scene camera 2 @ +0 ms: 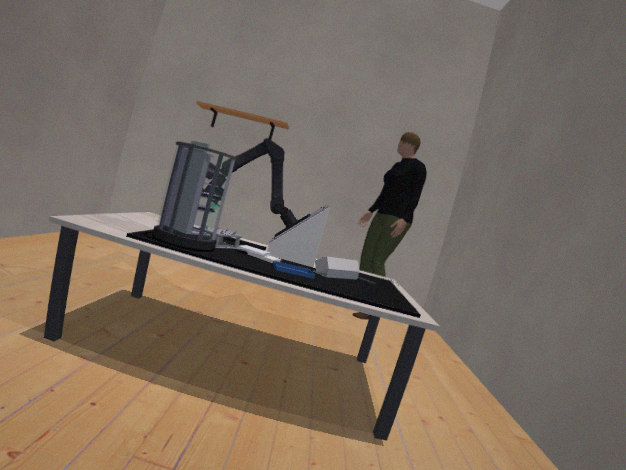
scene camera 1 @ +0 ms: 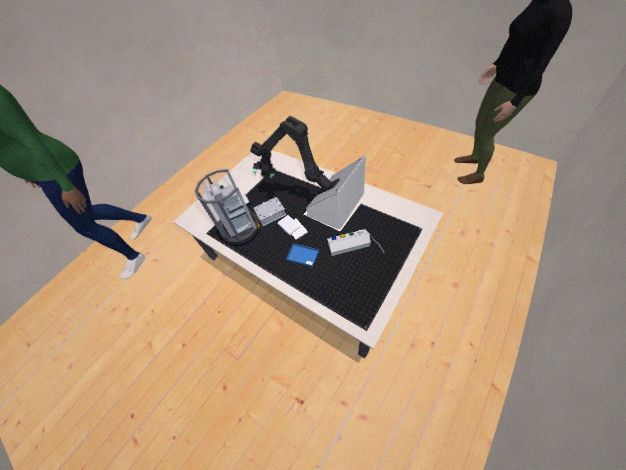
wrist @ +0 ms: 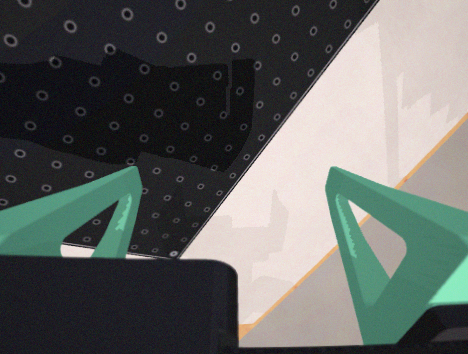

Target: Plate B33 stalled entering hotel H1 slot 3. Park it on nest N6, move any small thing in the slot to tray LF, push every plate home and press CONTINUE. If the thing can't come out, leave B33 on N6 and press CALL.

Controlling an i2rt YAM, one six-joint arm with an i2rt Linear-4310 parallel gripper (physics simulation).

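Frame: origin at the arm's base, x ahead, y left, z up, level; centimetres.
Seen in the pictures: gripper, between the fingertips: [scene camera 1: 262,177] [wrist: 233,177]; arm's base, origin of its link: [scene camera 2: 293,226] [scene camera 1: 328,187].
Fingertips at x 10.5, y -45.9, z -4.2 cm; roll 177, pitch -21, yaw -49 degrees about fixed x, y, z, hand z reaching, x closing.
Observation:
Pixels of each thing's top centre, then the offset from my fingertips to it. Level surfaces: height alone.
- hotel carousel, centre of its top: [scene camera 2: 207,145] [scene camera 1: 215,181] dx +34.8, dy +9.6, dz +29.0 cm
- grey block, centre of its top: [scene camera 2: 221,228] [scene camera 1: 268,206] dx +15.9, dy +18.5, dz -3.2 cm
- blue tray, centre of its top: [scene camera 2: 293,267] [scene camera 1: 302,254] dx +28.7, dy +54.6, dz -9.0 cm
- white button box, centre of its top: [scene camera 2: 340,257] [scene camera 1: 348,236] dx +9.0, dy +71.9, dz -2.4 cm
- black perforated mat, height of its surface: dz -10.8 cm
- white table, height of its surface: dz -12.1 cm
A round caged tower with shelves, apparently the hotel carousel [scene camera 1: 240,238] [scene camera 2: 194,192], stands at the table's left end. Pale plates show inside; slot numbers, B33 and any small thing in a slot are too small to tell. A grey block [scene camera 1: 269,210] beside it and white flat pieces [scene camera 1: 292,226] may be nests; N6 cannot be told. A blue tray [scene camera 1: 303,254] [scene camera 2: 293,269] lies near the front. A white button box [scene camera 1: 349,242] [scene camera 2: 337,267] has several coloured buttons; their labels are unreadable. My gripper [scene camera 1: 263,173] [wrist: 233,177] is open and empty, above the table's back left, behind the tower.
A grey wedge-shaped panel [scene camera 1: 348,197] [scene camera 2: 300,237] stands beside the arm's base. A cable runs from the button box. A black perforated mat [scene camera 1: 353,288] [wrist: 165,115] covers much of the white table [wrist: 325,125]. One person stands left, another behind right. A wooden shelf [scene camera 2: 242,115] hangs on the wall.

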